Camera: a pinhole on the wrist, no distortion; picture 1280 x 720 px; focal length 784.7 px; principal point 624.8 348.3 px. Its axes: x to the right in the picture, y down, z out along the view. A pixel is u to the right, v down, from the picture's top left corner.
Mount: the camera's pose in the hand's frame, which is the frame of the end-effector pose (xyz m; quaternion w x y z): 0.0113 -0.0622 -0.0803 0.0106 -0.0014 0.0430 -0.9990
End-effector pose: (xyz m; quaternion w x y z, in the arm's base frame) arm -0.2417 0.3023 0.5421 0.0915 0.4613 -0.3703 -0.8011
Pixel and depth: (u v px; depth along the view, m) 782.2 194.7 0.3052
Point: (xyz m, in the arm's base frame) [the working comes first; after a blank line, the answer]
In the camera's frame: 0.0612 -0.0597 0.3052

-0.3927 0.4647 0.6240
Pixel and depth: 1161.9 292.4 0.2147
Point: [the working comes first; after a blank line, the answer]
In the camera's frame: 0.1470 -0.0153 0.2147

-0.2620 0.4857 0.6270
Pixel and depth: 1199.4 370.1 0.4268
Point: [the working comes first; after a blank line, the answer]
In the camera's frame: 0.3125 0.0119 0.4268

-0.3298 0.7069 0.7669
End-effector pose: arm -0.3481 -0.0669 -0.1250 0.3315 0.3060 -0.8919 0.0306
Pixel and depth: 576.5 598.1 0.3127
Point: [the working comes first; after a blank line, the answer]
In the camera's frame: -0.0192 0.0995 0.3127

-0.3893 -0.2943 -0.3055
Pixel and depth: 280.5 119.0 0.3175
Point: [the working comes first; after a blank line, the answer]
In the camera's frame: -0.1393 -0.0928 0.3175

-0.5798 -0.2036 -0.2224
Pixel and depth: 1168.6 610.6 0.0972
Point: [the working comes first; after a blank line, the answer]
In the camera's frame: 0.0674 0.0325 0.0972

-0.2644 -0.1262 -0.1848
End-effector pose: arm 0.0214 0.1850 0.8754 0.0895 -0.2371 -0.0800 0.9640
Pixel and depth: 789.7 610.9 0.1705
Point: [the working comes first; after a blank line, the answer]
In the camera's frame: 0.0358 0.0571 0.1705

0.0193 0.3013 0.9860
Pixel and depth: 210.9 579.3 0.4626
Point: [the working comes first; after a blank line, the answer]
In the camera's frame: -0.2440 0.1362 0.4626

-0.3475 0.4242 1.1283
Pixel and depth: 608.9 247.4 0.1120
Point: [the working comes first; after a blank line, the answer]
In the camera's frame: -0.0023 -0.0144 0.1120

0.0019 0.2400 0.9091
